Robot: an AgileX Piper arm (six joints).
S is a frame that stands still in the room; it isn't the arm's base.
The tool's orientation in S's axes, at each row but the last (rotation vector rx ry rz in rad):
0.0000, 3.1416, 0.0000
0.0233, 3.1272, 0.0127
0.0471, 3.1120, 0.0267
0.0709, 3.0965, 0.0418
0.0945, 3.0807, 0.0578
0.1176, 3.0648, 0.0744
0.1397, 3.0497, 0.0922
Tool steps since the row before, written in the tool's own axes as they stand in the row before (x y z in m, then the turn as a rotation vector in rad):
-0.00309, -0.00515, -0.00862, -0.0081, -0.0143, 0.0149
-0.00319, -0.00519, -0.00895, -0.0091, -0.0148, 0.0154
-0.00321, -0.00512, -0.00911, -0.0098, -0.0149, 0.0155
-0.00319, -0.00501, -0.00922, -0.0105, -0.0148, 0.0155
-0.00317, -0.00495, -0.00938, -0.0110, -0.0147, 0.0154
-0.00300, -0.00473, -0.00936, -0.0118, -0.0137, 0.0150
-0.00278, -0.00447, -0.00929, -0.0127, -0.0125, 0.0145
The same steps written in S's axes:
0.00309, -0.00515, 0.00862, 0.0081, -0.0143, -0.0149
0.00298, -0.00531, 0.00895, 0.0091, -0.0148, -0.0154
0.00279, -0.00537, 0.00911, 0.0098, -0.0149, -0.0155
0.00255, -0.00539, 0.00921, 0.0105, -0.0149, -0.0154
0.00230, -0.00547, 0.00935, 0.0110, -0.0148, -0.0153
0.00192, -0.00537, 0.00930, 0.0118, -0.0139, -0.0148
0.00153, -0.00523, 0.00919, 0.0128, -0.0128, -0.0141

